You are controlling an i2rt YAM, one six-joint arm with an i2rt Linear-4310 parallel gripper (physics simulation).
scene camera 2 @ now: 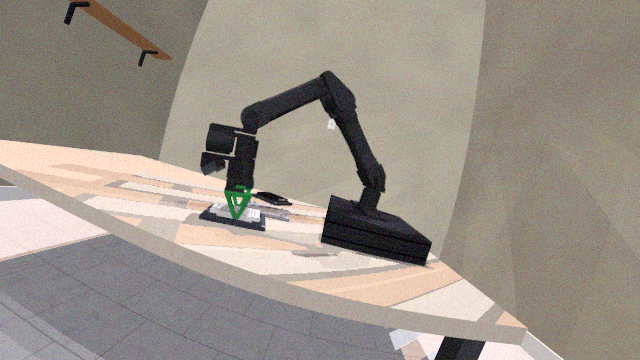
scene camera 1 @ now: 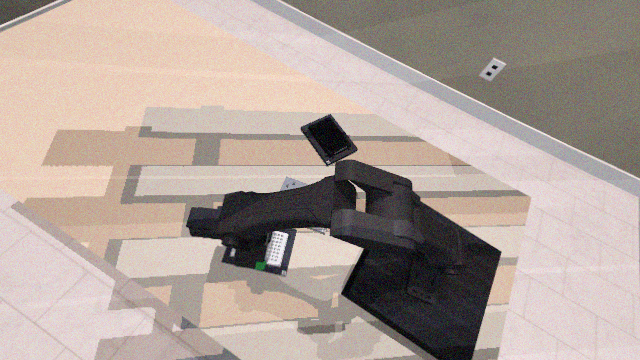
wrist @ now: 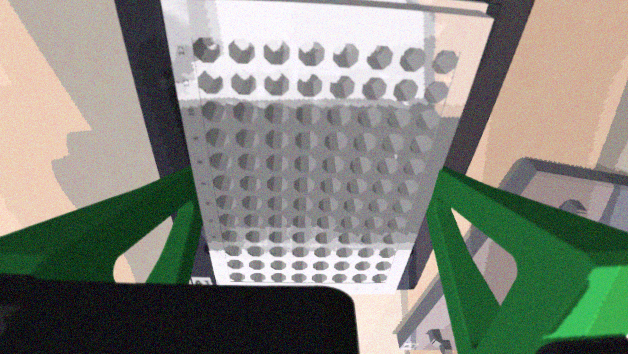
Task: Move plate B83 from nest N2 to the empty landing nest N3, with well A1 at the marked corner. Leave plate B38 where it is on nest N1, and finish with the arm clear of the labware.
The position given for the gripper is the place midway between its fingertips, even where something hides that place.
Note:
The gripper (scene camera 2: 236, 213) grips a white well plate (wrist: 315, 141). Also in view: a grey nest plate (wrist: 588, 193).
The gripper also shows in scene camera 1 (scene camera 1: 260, 245) and in the wrist view (wrist: 314, 177).

